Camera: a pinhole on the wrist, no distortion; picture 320 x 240 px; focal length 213.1 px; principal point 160.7 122.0 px. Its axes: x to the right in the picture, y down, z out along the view. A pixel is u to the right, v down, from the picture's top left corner.
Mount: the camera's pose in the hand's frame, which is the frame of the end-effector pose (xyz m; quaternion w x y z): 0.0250 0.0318 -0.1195 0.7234 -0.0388 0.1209 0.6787
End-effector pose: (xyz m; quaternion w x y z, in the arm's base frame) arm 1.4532 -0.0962 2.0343 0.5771 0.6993 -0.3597 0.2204
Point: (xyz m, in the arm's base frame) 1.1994 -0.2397 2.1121
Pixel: 269 224
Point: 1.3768 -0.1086 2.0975
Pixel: 219 192
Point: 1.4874 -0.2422 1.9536
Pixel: 20 163
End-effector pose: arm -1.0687 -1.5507 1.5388 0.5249 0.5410 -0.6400 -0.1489
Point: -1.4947 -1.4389 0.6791
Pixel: outside the picture
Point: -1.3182 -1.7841 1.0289
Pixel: outside the picture
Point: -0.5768 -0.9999 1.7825
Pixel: behind the camera
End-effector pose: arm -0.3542 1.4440 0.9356 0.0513 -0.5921 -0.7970 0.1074
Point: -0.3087 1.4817 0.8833
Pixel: 156 148
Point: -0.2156 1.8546 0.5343
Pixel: 247 13
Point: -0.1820 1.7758 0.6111
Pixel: 265 30
